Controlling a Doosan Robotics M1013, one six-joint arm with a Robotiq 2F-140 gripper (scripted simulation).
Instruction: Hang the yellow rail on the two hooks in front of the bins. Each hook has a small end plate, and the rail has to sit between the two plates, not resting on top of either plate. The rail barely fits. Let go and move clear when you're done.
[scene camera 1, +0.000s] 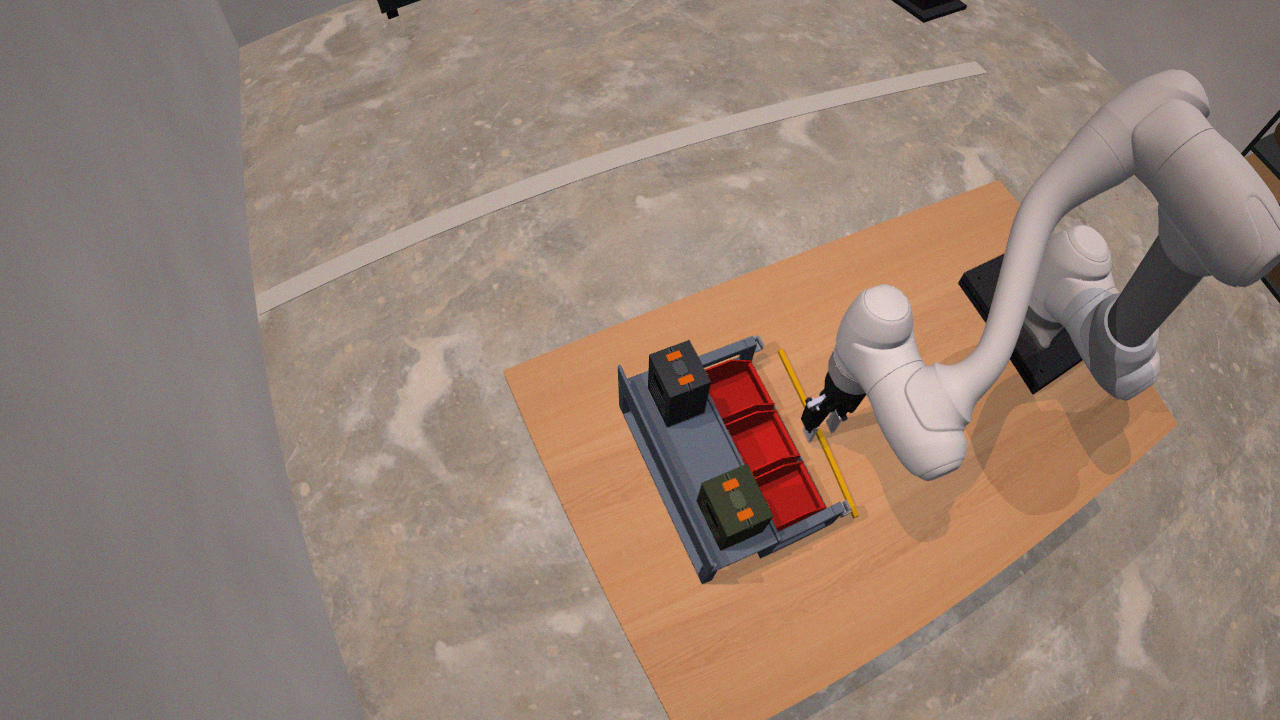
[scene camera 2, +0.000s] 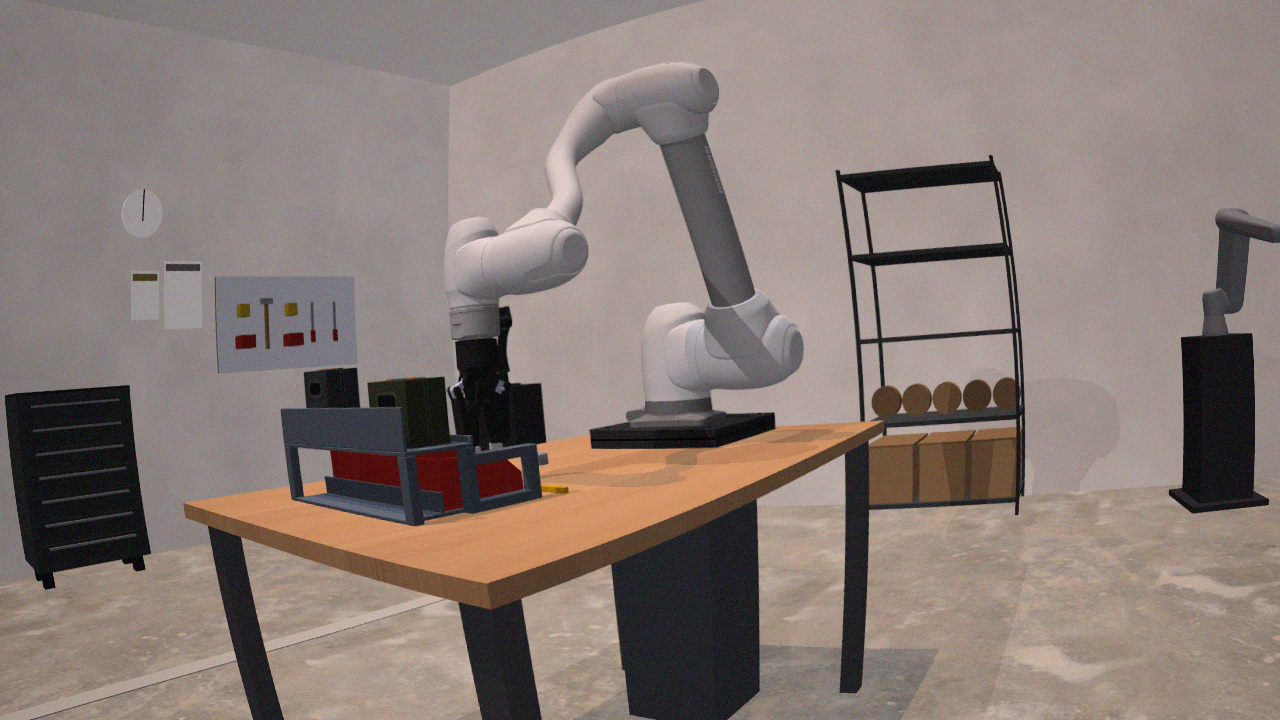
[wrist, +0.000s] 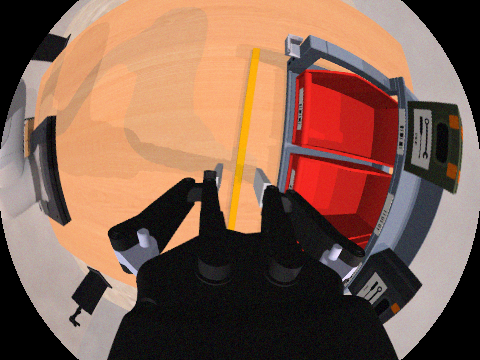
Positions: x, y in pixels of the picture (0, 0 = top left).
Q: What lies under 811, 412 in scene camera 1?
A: The gripper.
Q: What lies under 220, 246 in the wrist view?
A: The gripper.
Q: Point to a yellow rail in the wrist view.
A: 256, 51
